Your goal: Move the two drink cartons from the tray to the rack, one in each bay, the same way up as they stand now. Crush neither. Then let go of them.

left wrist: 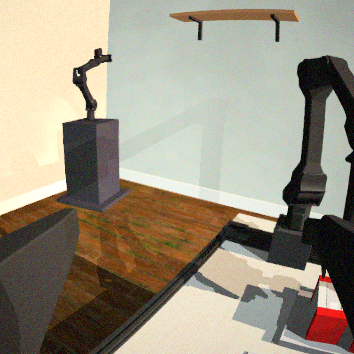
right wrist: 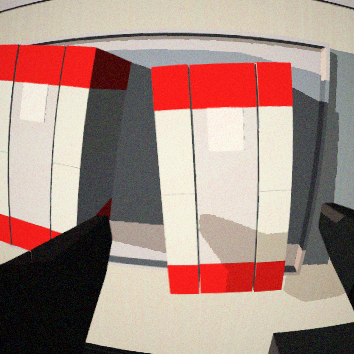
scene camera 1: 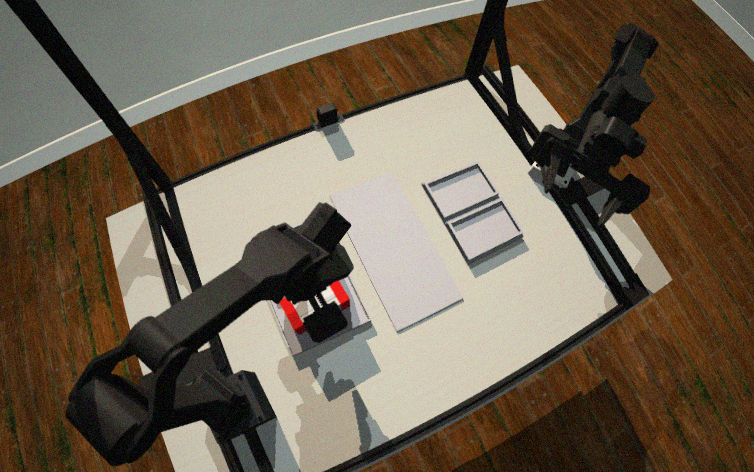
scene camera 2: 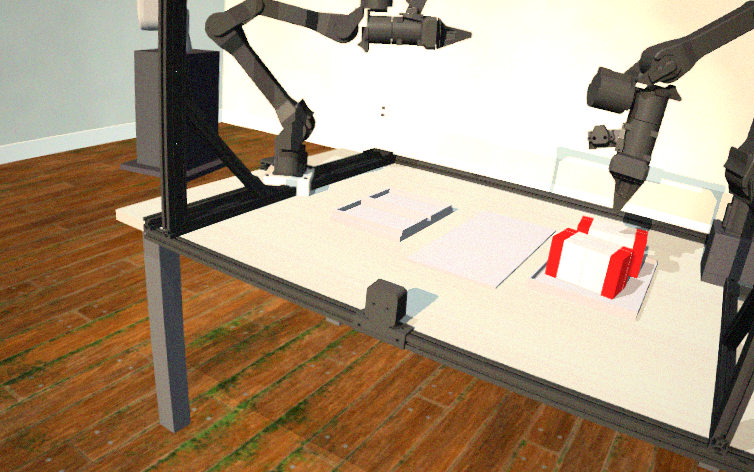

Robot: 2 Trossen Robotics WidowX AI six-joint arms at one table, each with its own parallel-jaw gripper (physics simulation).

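Frame: origin at the left arm's base, x ahead, y left, z up, level; metres.
Seen in the pictures: left gripper, between the fingertips: point(left wrist: 203, 225) point(scene camera 1: 574, 208) point(scene camera 2: 469, 34); right gripper, between the fingertips: point(right wrist: 218, 222) point(scene camera 2: 617, 208); left arm's base, origin of its link: point(scene camera 2: 289, 172); right arm's base, origin of its link: point(left wrist: 295, 224) point(scene camera 1: 229, 406) point(scene camera 2: 741, 232).
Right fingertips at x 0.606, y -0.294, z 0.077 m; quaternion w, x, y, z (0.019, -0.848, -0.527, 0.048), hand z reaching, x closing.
Offsets run from my right fingertips to a thing's top centre. "spot": to the spot under its first point. Level surfaces: height alone.
Two white drink cartons with red ends lie side by side in the shallow grey tray {spot: 0.039 m back, 0.091 m left, 0.107 m down} point(scene camera 1: 364, 313) point(right wrist: 325, 63) at the table's left. In the right wrist view one carton {0.005 m ahead, 0.004 m left, 0.039 m down} point(right wrist: 225, 168) point(scene camera 1: 292, 313) is centred between my fingers and the other carton {0.060 m back, 0.079 m right, 0.039 m down} point(right wrist: 35, 147) is to its left. Both also show in scene camera 2, one {0.060 m back, 0.079 m right, 0.039 m down} point(scene camera 2: 586, 262) in front of the other {spot: 0.050 m back, 0.005 m left, 0.039 m down} point(scene camera 2: 584, 225). My right gripper point(scene camera 1: 325, 320) point(right wrist: 218, 222) is open and hangs above the centred carton without touching it. My left gripper point(scene camera 1: 576, 192) point(scene camera 2: 459, 34) is open and empty, high at the table's right edge. The two-bay rack {0.376 m back, 0.169 m left, 0.093 m down} point(scene camera 1: 447, 217) point(scene camera 2: 427, 220) is empty.
A flat white mat {0.109 m down} point(scene camera 1: 396, 248) point(scene camera 2: 487, 245) lies between tray and rack. A small dark block {spot: 0.381 m back, 0.247 m right, 0.065 m down} point(scene camera 1: 326, 114) point(scene camera 2: 385, 302) sits on the table's far edge. Black frame posts stand at the corners. My right arm hides the second carton in scene camera 1.
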